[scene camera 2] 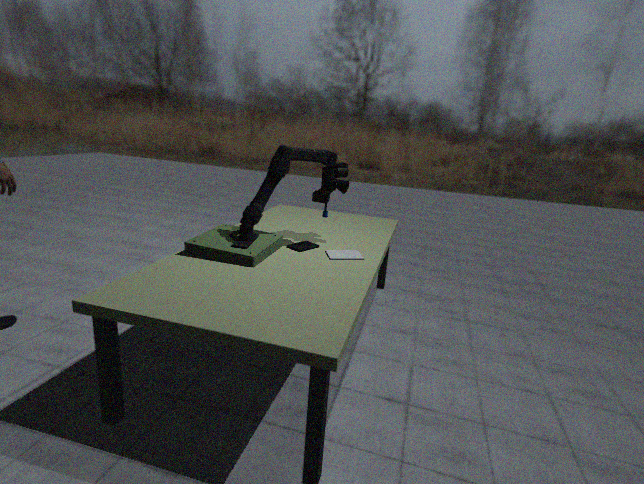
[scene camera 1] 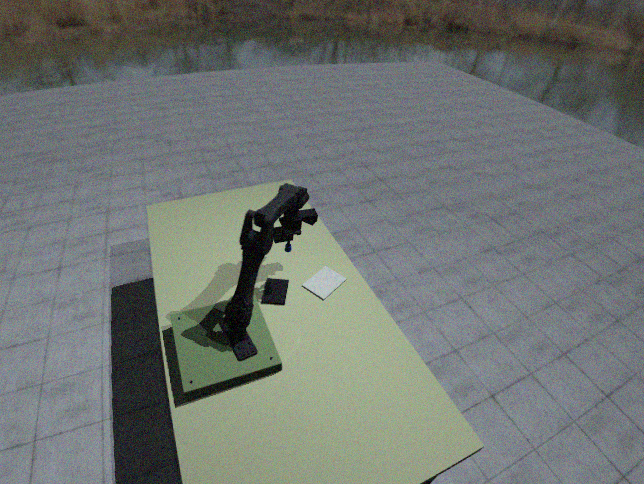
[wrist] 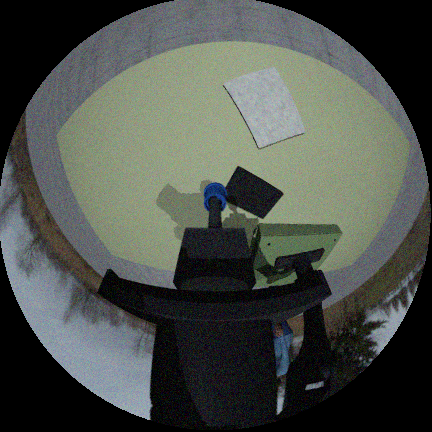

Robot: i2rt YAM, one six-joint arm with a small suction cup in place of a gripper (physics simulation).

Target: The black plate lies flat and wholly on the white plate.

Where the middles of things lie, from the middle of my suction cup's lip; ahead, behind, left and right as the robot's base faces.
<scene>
My suction cup is 100 mm past the black plate (wrist: 245,190), 60 mm to the left of it and 160 mm above it. From my suction cup the other things lie so: white plate (scene camera 1: 323,283): 120 mm ahead, 120 mm to the right, 160 mm below.
</scene>
